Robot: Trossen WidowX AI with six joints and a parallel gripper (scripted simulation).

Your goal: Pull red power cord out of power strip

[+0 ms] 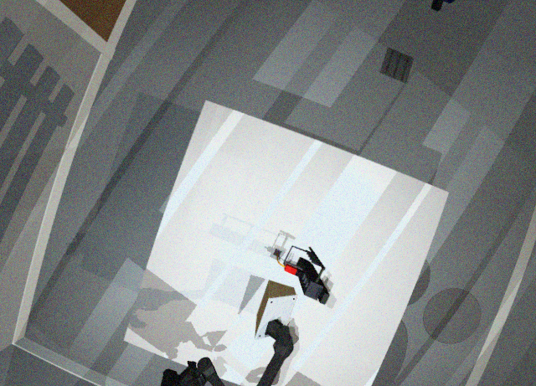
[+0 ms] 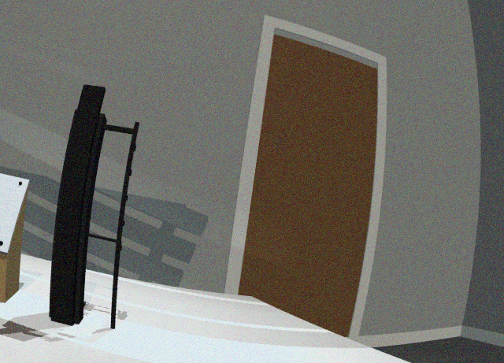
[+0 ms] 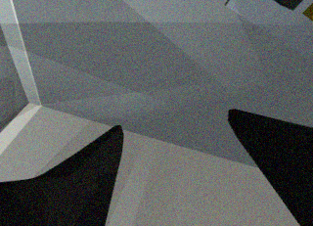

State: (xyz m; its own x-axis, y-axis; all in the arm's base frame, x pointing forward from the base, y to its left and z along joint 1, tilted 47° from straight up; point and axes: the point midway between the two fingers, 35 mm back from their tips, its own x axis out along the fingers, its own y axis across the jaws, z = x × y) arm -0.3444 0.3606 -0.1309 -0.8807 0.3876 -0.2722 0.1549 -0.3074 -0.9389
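My gripper tip is 660 mm short of the red plug, 380 mm to the left of it and 130 mm above it. The rest, counted from my gripper tip: black upright bar (640 mm ahead, 470 mm to the right, 140 mm below).
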